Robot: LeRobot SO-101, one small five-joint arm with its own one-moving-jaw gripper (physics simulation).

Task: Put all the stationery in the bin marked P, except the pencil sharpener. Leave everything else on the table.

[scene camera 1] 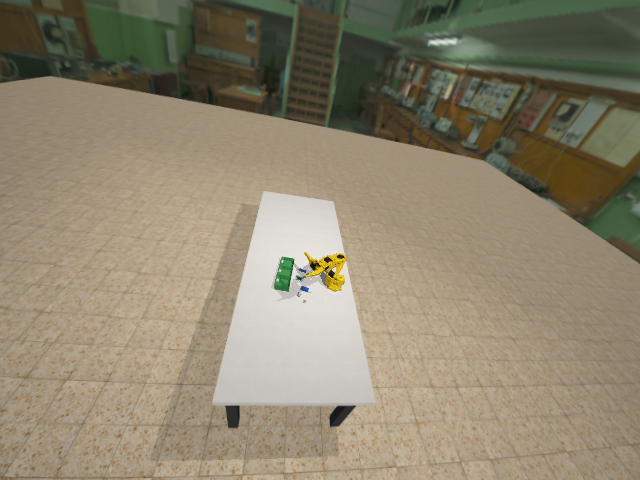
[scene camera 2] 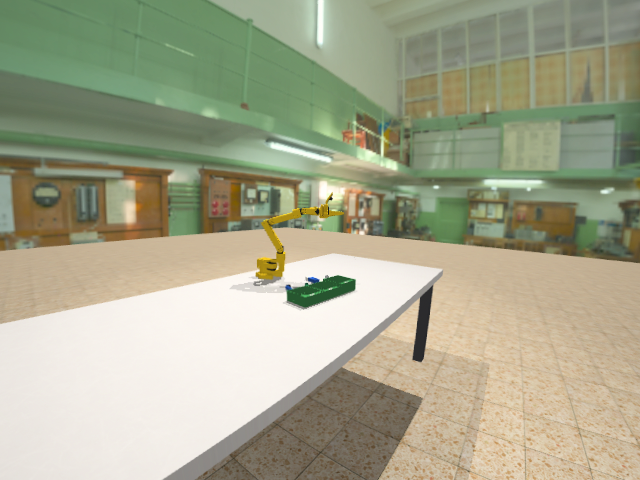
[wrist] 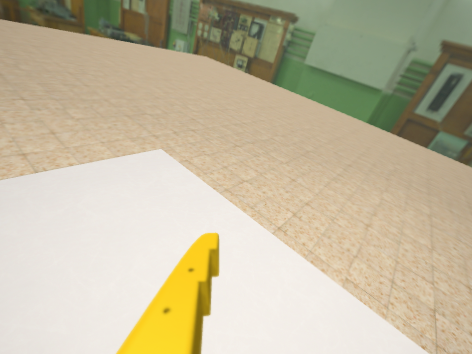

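Where they show: hand, tool point: [scene camera 1: 306, 275] [scene camera 2: 343, 213] [wrist: 218, 248]; arm's base, link origin: [scene camera 1: 330, 284] [scene camera 2: 272, 277].
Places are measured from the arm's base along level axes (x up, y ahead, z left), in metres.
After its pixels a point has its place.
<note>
My yellow gripper [scene camera 1: 306, 264] {x 0.268, y 0.206, z 0.196 m} [scene camera 2: 337, 203] {x 0.268, y 0.206, z 0.196 m} is wide open and empty, raised high above the table. In the wrist view one notched jaw shows, with the moving jaw out of the picture. A green bin row [scene camera 1: 282, 287] {x 0.027, y 0.301, z 0.079 m} [scene camera 2: 323, 296] {x 0.017, y 0.328, z -0.099 m} with several compartments stands on the table; its letters are too small to read. Between it and the arm base lie small things: a blue item [scene camera 1: 302, 270] {x 0.011, y 0.181, z -0.088 m} [scene camera 2: 288, 287] {x 0.013, y 0.174, z -0.093 m}, a dark green item [scene camera 1: 299, 277] {x 0.014, y 0.200, z -0.022 m}, a larger blue block [scene camera 1: 305, 289] {x 0.013, y 0.164, z 0.067 m} [scene camera 2: 313, 279] {x 0.013, y 0.174, z 0.049 m}, and small grey items [scene camera 1: 298, 294] {x 0.012, y 0.206, z 0.108 m} [scene camera 1: 304, 301] {x 0.008, y 0.171, z 0.151 m}. Which are stationery or the sharpener I cannot tell.
The long white table [scene camera 1: 294, 351] {x 0.000, y 0.222, z 0.439 m} [scene camera 2: 155, 372] {x 0.000, y 0.329, z -0.614 m} [wrist: 90, 225] {x 0.000, y 0.277, z 0.475 m} carries the arm, the bins and the small items. The yellow arm base [scene camera 1: 334, 282] {x 0.045, y -0.010, z 0.021 m} [scene camera 2: 268, 268] {x 0.036, y -0.014, z -0.012 m} stands near one long edge. A table corner and the tiled floor show ahead in the wrist view.
</note>
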